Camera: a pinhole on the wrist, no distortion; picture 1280 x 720 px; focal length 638.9 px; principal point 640.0 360.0 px. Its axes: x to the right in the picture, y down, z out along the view. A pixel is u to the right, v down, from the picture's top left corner.
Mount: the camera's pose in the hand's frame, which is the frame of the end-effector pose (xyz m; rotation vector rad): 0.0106 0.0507 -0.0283 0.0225 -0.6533 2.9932
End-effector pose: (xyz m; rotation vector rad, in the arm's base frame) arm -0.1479 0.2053 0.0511 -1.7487 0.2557 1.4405
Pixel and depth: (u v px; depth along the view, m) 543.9 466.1 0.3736
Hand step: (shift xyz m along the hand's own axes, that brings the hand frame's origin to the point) 0.0609 -0.1653 0.2838
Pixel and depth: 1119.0 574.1 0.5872
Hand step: -0.4451 -0.3402 0.4374
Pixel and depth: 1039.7 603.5 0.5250
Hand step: -0.3338 -0.3254 0.3760
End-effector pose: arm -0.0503 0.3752 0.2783 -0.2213 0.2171 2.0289
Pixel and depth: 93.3 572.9 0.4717
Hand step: 0.3995 -0.3176 0.3227
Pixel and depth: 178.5 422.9 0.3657
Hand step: 0.2703 -0.1535 0.2810
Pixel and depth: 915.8 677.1 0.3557
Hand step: -0.1572 -0.2463 0.2265
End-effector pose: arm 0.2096 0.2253 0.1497 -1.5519 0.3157 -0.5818
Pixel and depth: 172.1 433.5 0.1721
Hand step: 0.1343 -0.0481 0.1160
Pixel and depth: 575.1 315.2 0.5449
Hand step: 0.0676 -0.1457 0.4812
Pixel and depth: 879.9 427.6 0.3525
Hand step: -0.1251 -0.1203 0.2808
